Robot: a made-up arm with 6 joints.
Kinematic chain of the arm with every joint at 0, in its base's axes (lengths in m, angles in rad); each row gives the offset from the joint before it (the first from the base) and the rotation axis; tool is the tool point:
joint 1: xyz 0 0 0.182 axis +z
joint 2: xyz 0 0.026 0 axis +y
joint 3: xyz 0 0 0.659 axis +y
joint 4: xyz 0 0 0.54 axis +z
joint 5: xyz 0 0 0 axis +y
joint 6: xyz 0 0 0.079 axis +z
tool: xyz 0 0 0
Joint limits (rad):
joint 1: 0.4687..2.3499
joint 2: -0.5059..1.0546
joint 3: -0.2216..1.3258
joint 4: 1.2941..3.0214
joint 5: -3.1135..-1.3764
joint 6: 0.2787..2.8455
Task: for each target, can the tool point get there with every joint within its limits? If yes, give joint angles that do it. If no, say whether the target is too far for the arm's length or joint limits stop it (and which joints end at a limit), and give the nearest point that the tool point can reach.
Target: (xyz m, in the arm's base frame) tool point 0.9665 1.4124 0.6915
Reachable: no: too far | nearest point 0.6362 0.9298 0.5968 | short by 0.592 m
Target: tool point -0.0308 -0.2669 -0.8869
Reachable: no: joint limits stop it (at a limit: joint 1, joint 2, joint 3) | nearest point 0.7866 0.4127 0.0636 | short by 1.426 m
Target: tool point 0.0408 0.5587 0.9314
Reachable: yes | joints 1.4616 0.1629 1.1534 2.8372 -2.8987 1.4750
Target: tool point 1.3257 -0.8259 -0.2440
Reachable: no: too far | nearest point 0.8595 0.3791 0.0962 | short by 1.336 m
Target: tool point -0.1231 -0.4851 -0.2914
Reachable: no: joint limits stop it (at a limit: joint 1, joint 2, joint 3, joint 4) | nearest point -0.6242 0.6072 0.0928 | short by 1.262 m
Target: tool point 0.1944 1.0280 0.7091
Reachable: yes | joints 1.4239 0.9149 0.3459 2.1076 -1.6170 2.0464
